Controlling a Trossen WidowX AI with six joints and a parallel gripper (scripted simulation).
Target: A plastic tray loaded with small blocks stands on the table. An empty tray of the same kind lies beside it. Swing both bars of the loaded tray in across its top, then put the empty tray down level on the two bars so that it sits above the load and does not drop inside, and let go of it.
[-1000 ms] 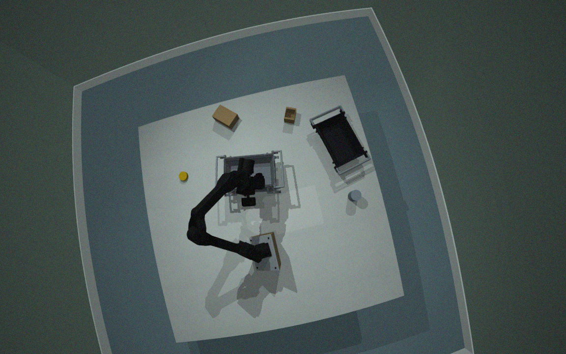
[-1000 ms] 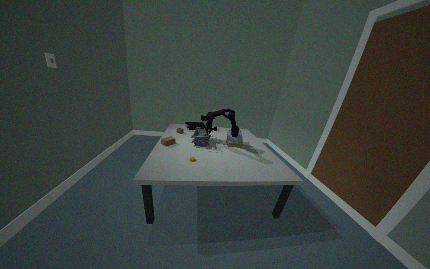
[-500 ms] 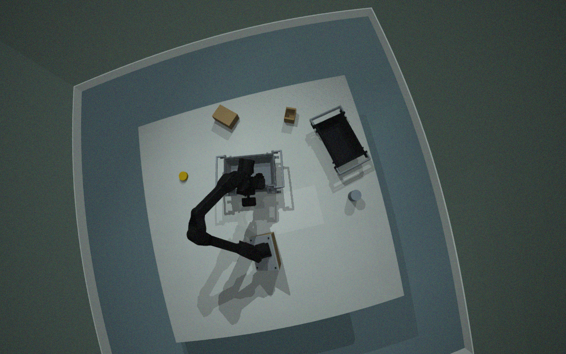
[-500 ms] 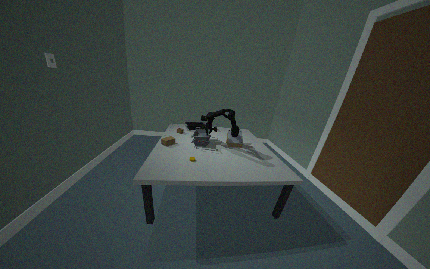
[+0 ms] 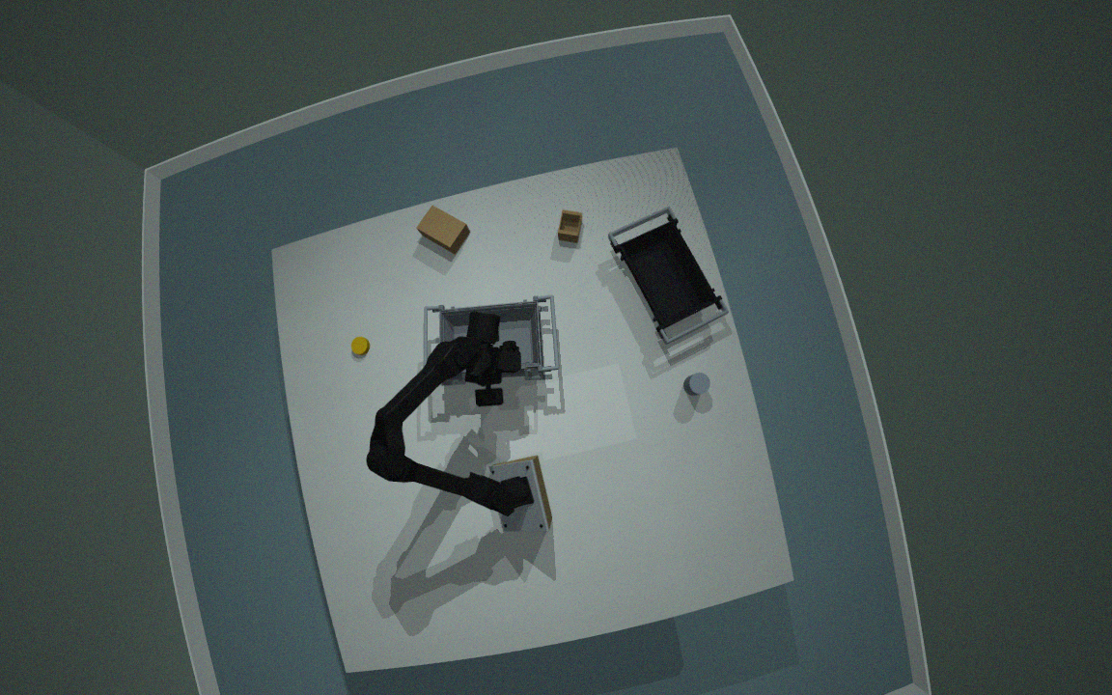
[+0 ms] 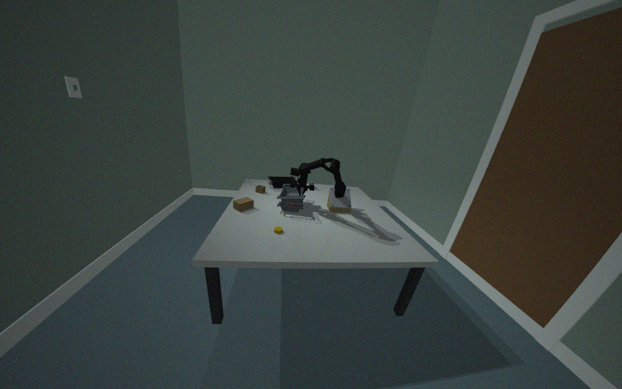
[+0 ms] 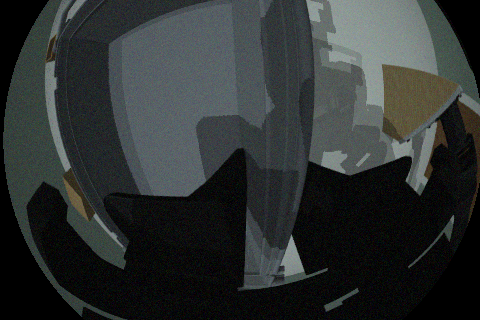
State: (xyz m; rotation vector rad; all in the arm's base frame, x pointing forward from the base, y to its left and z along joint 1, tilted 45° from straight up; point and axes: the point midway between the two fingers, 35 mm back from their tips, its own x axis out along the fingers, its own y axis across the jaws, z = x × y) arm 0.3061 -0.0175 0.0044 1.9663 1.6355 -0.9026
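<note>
Now: the tray 7 cm ahead of my gripper tip, 2 cm to the right of it and 2 cm above it. Round my gripper tip: small open box: 33 cm ahead, 30 cm to the right, 8 cm below; yellow disc: 18 cm ahead, 36 cm to the left, 8 cm below.
</note>
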